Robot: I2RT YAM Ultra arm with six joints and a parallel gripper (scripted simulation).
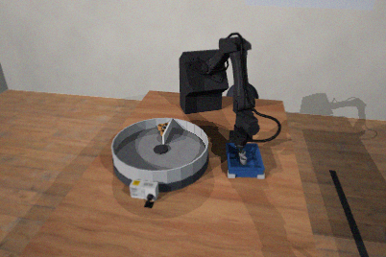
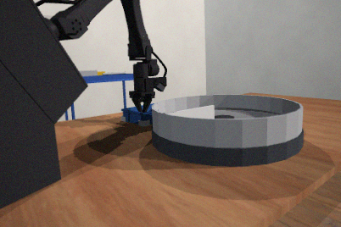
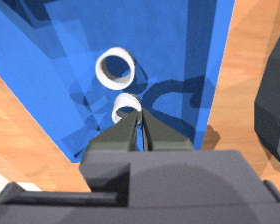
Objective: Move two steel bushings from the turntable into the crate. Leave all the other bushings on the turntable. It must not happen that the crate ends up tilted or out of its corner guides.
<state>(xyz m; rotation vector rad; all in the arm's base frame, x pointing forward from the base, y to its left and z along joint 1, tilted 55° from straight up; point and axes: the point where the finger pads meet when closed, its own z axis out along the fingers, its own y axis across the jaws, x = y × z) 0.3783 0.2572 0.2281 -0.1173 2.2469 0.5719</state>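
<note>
My hand is 40 mm short of the blue crate, 40 mm to the right of it and 10 mm above it. Round my hand: grey turntable: 200 mm ahead, 290 mm to the right, 20 mm above.
</note>
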